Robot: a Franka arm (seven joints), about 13 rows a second.
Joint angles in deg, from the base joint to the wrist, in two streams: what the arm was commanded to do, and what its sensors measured. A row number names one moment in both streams.
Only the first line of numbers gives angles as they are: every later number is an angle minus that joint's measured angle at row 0.
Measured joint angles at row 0:
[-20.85, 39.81, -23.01, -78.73, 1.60, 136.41, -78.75]
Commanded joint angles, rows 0 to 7:
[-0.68, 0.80, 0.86, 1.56, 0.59, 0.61, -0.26]
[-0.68, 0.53, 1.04, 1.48, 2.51, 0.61, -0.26]
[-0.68, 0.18, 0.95, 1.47, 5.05, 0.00, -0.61]
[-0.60, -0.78, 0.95, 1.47, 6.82, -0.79, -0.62]
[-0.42, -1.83, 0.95, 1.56, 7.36, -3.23, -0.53]
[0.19, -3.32, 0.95, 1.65, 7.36, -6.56, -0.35]
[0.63, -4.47, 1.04, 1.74, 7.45, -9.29, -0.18]
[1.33, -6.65, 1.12, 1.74, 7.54, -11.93, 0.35]
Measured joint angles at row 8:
[0.44, -2.18, 0.58, 2.26, 6.31, -6.64, 0.07]
